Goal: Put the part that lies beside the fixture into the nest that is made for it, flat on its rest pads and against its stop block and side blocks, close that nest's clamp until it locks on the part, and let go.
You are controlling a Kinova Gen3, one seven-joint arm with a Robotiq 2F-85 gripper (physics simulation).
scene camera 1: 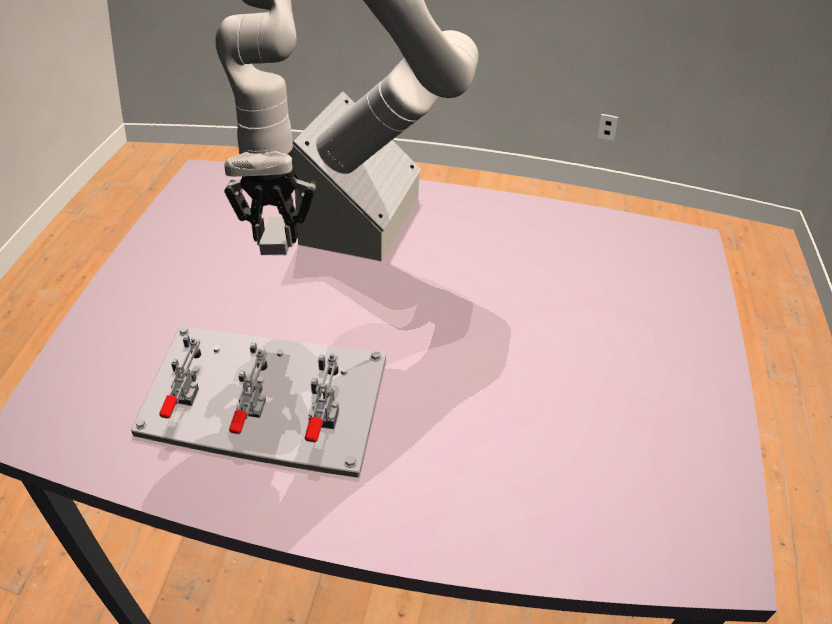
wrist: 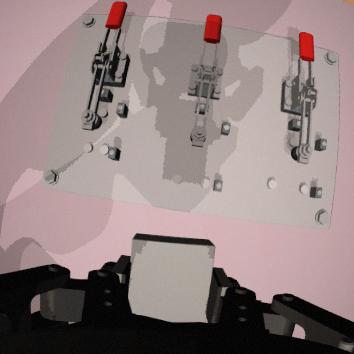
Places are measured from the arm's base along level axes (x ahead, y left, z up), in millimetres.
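Where they show: gripper, fingertip midpoint: (scene camera 1: 276,243) (wrist: 169,278); arm's base at its link origin: (scene camera 1: 336,152).
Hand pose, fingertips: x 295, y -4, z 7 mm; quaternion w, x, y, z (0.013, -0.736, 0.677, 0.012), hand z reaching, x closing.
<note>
Things, the pixels of their centre, and the offset from my fingertips. "spot": a spot on its surface instead. Level surfaces: height alone.
- grey block-shaped part at the middle of its body: (wrist: 167,302) (scene camera 1: 277,235) 12 mm back, 2 mm right, 6 mm up
- left clamp at a spot on its surface: (scene camera 1: 168,405) spot: 241 mm ahead, 99 mm right, 124 mm down
- middle clamp at a spot on its surface: (scene camera 1: 237,421) spot: 235 mm ahead, 10 mm left, 130 mm down
- right clamp at a spot on its surface: (scene camera 1: 313,428) spot: 226 mm ahead, 119 mm left, 119 mm down
- pink table at its surface level: 181 mm down
My gripper (scene camera 1: 274,235) (wrist: 169,278) is shut on a grey block-shaped part (scene camera 1: 273,239) (wrist: 172,280) and holds it in the air, above the table behind the fixture plate (scene camera 1: 221,433) (wrist: 150,197). The fixture carries three nests, each with small stop and side blocks, round rest pads and a toggle clamp with a red handle. In the scene view these are the left clamp (scene camera 1: 168,405), the middle clamp (scene camera 1: 237,421) and the right clamp (scene camera 1: 313,428). The wrist view shows the same clamps in reversed order (wrist: 306,47) (wrist: 213,29) (wrist: 116,15). The part and the plate are apart.
The fixture lies on the pink table (scene camera 1: 571,403). Bolt heads (scene camera 1: 375,356) (wrist: 51,176) stand at the plate's corners. The robot's pedestal (scene camera 1: 342,214) stands at the back, to the right of the gripper in the scene view. The arm's shadow falls over the plate's middle.
</note>
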